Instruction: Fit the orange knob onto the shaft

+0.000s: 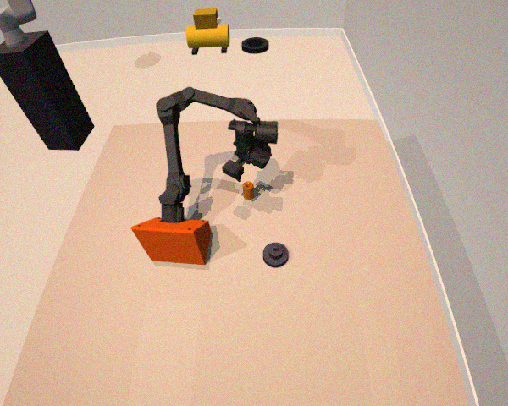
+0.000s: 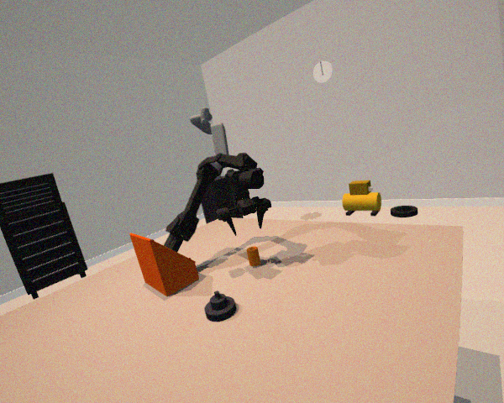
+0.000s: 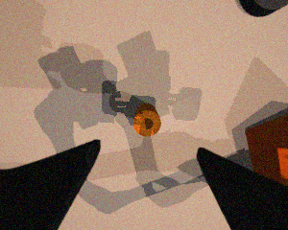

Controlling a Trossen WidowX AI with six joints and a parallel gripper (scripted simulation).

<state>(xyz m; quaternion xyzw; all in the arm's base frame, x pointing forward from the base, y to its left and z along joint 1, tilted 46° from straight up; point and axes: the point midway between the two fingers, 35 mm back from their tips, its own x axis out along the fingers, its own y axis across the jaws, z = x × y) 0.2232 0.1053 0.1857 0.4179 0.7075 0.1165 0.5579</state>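
Now: the orange knob 9 cm below my gripper tip. The rest, counted from my gripper tip: dark round pedestal (12 cm ahead, 25 cm to the right, 9 cm below).
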